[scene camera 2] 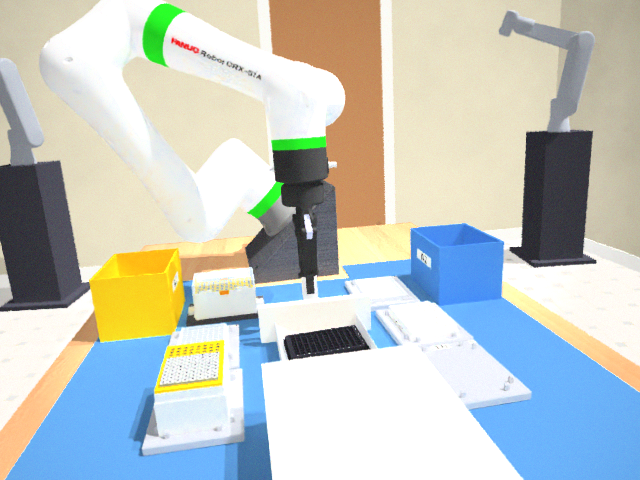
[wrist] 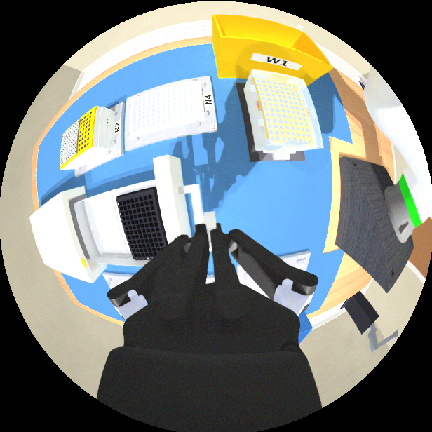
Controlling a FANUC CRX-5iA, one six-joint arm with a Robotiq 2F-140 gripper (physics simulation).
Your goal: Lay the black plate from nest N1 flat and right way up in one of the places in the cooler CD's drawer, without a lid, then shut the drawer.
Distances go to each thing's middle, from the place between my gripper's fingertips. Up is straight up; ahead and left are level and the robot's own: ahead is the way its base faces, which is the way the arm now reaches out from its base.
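Labels:
My hand is 2 cm to the right of the black plate [scene camera 2: 346, 339], 12 cm short of it and 1 cm above it. The drawer [scene camera 2: 276, 320], counting from my hand, is 15 cm ahead and 2 cm to the left. There's a white lid-like piece [scene camera 2: 385, 288] that's 14 cm behind my hand, 15 cm to the left of it and 2 cm below it. And the yellow-topped rack [scene camera 2: 192, 394] is 25 cm ahead of my hand, 16 cm to the right of it and 1 cm above it. Going by their middles, the yellow-topped rack is the farthest from my hand of the things named here.

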